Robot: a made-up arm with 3 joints. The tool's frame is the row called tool. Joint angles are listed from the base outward. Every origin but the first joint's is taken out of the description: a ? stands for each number. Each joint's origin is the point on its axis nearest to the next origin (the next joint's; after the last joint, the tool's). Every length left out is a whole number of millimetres.
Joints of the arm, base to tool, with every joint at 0 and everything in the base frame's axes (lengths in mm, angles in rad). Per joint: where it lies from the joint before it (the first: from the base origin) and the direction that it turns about. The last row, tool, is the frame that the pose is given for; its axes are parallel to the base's.
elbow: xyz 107 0 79 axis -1 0 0
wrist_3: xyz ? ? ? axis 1 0 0
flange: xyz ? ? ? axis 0 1 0
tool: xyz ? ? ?
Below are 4 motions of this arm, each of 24 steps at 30 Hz.
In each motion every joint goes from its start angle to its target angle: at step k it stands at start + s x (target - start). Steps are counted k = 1, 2, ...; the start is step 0. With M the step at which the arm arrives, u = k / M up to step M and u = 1 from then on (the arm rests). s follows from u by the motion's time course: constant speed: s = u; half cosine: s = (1 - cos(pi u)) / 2; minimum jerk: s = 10 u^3 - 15 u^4 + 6 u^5.
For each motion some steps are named. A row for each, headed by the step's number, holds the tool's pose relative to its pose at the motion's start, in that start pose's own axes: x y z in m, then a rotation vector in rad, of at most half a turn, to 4 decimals.
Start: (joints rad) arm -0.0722 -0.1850 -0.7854
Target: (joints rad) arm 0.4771 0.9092 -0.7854
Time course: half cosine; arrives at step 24
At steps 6, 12, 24:
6: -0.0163 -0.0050 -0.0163 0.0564 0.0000 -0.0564
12: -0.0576 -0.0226 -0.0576 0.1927 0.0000 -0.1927
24: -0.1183 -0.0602 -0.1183 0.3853 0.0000 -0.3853

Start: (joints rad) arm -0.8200 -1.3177 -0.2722
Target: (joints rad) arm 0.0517 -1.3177 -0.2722
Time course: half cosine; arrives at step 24
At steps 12, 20, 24:
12: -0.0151 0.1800 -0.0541 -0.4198 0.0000 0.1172
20: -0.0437 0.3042 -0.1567 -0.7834 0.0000 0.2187
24: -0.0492 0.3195 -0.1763 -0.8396 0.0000 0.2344

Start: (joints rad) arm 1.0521 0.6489 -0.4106
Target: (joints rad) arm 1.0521 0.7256 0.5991
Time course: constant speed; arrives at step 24
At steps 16, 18, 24:
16: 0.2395 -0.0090 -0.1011 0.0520 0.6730 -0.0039
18: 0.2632 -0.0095 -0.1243 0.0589 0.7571 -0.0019
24: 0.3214 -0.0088 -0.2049 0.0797 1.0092 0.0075

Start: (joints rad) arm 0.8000 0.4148 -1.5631
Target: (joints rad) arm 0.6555 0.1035 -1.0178
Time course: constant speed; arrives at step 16
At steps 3, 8, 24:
3: 0.0473 -0.0013 -0.0042 -0.0018 0.1022 0.0312
8: 0.1248 0.0016 -0.0203 -0.0120 0.2725 0.0828
24: 0.2398 0.0180 -0.0681 -0.0467 0.5440 0.1623

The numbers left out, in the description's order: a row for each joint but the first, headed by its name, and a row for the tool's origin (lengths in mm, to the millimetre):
wrist_3: 0 255 -3
flange: 0 -30 -196
tool: 22 0 393

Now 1 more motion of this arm.
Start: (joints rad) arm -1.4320 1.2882 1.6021
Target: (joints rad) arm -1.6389 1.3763 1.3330
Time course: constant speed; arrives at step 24
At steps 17, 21, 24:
17: -0.0846 0.0680 -0.0033 0.0134 -0.1899 0.2088
21: -0.1055 0.0793 -0.0061 0.0223 -0.2342 0.2578
24: -0.1212 0.0866 -0.0088 0.0305 -0.2671 0.2943

